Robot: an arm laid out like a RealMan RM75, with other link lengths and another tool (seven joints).
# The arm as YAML. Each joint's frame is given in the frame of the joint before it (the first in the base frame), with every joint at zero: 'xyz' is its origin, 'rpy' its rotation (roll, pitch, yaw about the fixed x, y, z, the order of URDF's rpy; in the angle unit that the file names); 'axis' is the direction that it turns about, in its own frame. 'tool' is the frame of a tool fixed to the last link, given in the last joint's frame.
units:
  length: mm
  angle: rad
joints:
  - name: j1
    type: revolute
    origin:
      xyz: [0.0, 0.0, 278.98]
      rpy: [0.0, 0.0, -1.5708]
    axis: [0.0, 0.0, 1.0]
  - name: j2
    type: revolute
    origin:
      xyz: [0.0, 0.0, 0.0]
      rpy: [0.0, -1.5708, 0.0]
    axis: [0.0, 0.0, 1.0]
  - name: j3
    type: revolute
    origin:
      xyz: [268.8, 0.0, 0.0]
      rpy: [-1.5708, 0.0, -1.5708]
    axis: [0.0, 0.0, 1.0]
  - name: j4
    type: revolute
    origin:
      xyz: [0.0, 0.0, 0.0]
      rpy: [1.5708, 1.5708, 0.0]
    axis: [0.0, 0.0, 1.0]
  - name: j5
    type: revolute
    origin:
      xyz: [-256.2, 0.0, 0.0]
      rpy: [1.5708, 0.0, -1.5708]
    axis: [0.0, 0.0, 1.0]
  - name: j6
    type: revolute
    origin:
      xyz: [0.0, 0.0, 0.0]
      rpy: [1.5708, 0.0, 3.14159]
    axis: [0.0, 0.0, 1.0]
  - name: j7
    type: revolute
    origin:
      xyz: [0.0, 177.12, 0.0]
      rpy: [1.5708, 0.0, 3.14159]
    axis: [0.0, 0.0, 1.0]
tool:
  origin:
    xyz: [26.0, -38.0, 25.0]
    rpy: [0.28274, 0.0, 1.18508]
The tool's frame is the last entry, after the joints.
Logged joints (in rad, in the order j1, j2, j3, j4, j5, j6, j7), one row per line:
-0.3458 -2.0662 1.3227 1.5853 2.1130 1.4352 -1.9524
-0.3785 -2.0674 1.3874 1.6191 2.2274 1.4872 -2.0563
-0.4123 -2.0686 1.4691 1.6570 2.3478 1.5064 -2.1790
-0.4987 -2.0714 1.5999 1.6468 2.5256 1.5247 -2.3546
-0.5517 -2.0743 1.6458 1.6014 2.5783 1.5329 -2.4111
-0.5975 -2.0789 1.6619 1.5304 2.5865 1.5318 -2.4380
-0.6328 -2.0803 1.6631 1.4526 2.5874 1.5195 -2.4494
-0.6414 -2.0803 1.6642 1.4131 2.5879 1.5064 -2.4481
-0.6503 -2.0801 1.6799 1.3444 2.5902 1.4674 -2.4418
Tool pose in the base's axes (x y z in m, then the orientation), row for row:
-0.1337 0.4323 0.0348 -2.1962 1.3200 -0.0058
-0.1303 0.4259 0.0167 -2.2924 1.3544 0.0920
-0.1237 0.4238 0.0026 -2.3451 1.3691 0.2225
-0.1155 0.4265 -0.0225 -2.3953 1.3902 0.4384
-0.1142 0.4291 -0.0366 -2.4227 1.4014 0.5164
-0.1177 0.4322 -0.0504 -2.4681 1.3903 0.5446
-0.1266 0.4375 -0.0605 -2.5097 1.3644 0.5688
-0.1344 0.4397 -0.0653 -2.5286 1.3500 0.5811
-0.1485 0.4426 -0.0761 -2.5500 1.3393 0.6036
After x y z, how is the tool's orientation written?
As a rotation vector, in radians.
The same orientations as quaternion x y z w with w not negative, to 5 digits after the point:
-0.82140 0.49369 -0.00217 0.28558
-0.83605 0.49396 0.03355 0.23644
-0.84207 0.49161 0.07989 0.20699
-0.84211 0.48875 0.15413 0.16800
-0.84197 0.48703 0.17947 0.14723
-0.84855 0.47800 0.18724 0.12813
-0.85601 0.46537 0.19401 0.11421
-0.85948 0.45887 0.19752 0.10822
-0.86222 0.45285 0.20409 0.09919

